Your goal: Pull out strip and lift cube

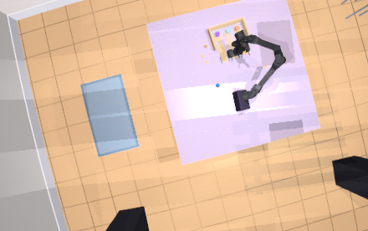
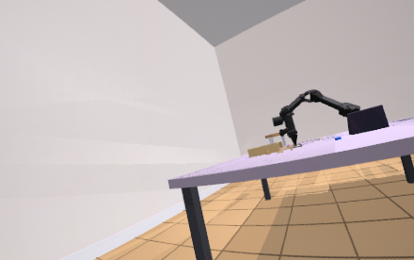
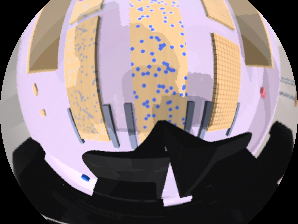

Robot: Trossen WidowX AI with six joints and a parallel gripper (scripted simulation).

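Now: the strip 100 mm ahead of my gripper tip and 10 mm to the left of it. Also, from my gripper tip: blue dot 240 mm behind, 200 mm to the left; red piece 250 mm to the right, 80 mm ahead.
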